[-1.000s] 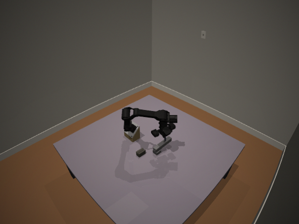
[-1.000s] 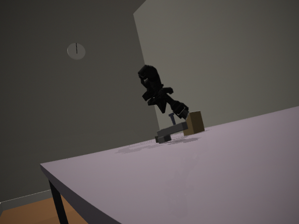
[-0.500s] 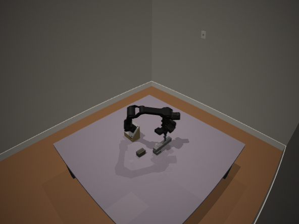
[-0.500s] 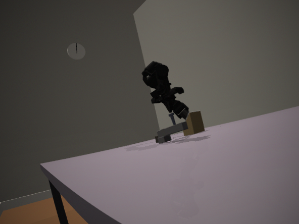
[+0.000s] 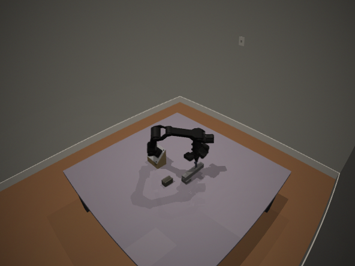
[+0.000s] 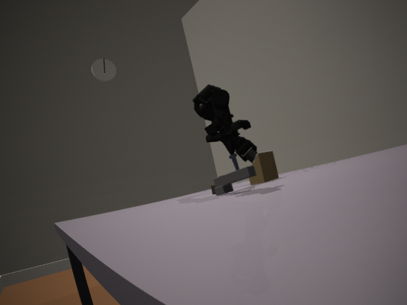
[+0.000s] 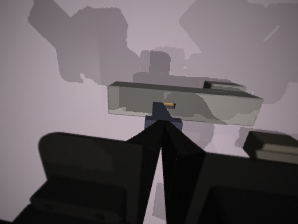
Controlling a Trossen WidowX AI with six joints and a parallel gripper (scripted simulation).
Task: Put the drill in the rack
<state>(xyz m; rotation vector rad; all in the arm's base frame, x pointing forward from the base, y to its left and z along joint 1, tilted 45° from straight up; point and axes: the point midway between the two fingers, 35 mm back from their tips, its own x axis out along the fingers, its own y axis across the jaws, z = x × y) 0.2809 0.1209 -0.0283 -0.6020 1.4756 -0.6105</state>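
The blue key is 3 cm below my gripper tip. Also, from my gripper tip: grey block (3 cm to the right, 9 cm below); olive block (8 cm behind, 19 cm to the right, 12 cm below); drill (5 cm to the right, 8 cm below).
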